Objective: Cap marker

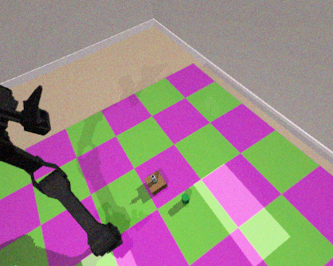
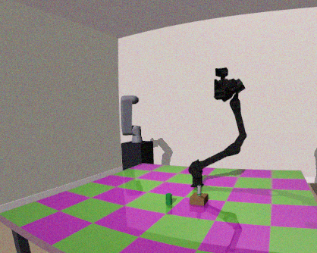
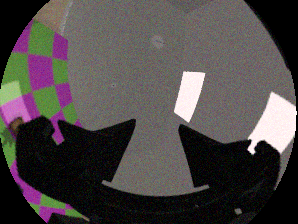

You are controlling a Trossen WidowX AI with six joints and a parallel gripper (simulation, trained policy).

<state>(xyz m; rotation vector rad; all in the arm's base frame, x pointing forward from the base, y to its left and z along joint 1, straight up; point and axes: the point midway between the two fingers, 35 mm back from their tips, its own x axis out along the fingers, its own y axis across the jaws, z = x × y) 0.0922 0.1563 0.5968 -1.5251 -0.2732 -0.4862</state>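
The green cap lies 59 cm below my gripper tip, 19 cm to the right of it and 19 cm ahead of it. The rest, counted from my gripper tip: brown holder block: 60 cm below, 13 cm ahead, 6 cm to the right.
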